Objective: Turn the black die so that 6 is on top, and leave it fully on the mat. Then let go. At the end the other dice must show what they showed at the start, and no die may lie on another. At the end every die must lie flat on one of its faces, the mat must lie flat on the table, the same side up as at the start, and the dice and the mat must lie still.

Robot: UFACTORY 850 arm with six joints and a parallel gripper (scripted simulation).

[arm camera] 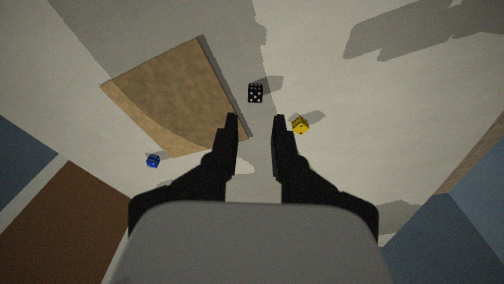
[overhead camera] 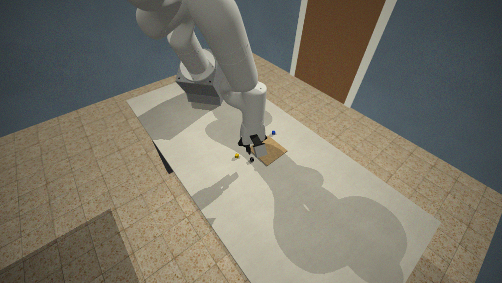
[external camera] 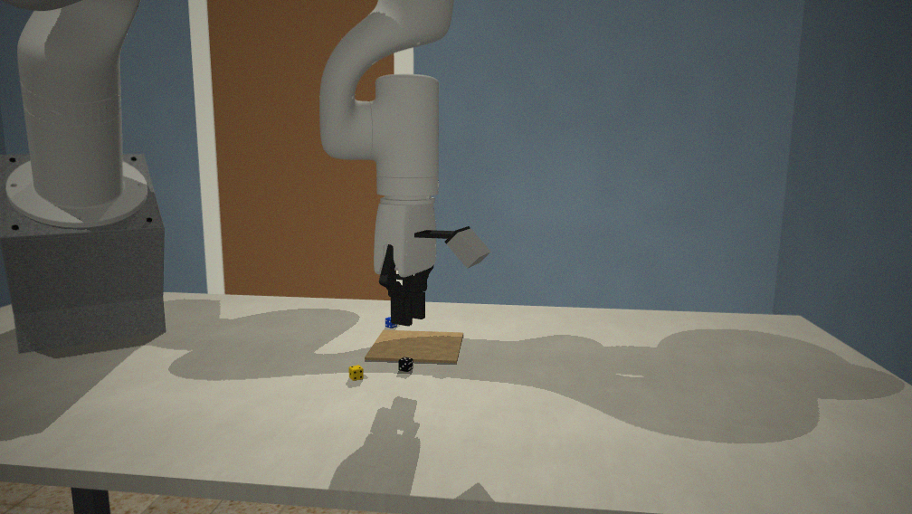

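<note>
The black die lies 90 mm below my hand. Round my hand: blue die (200 mm to the left, 90 mm below, 80 mm behind); tan square mat (110 mm to the left, 90 mm below, 10 mm behind); yellow die (90 mm below, 60 mm behind, 40 mm to the right).
</note>
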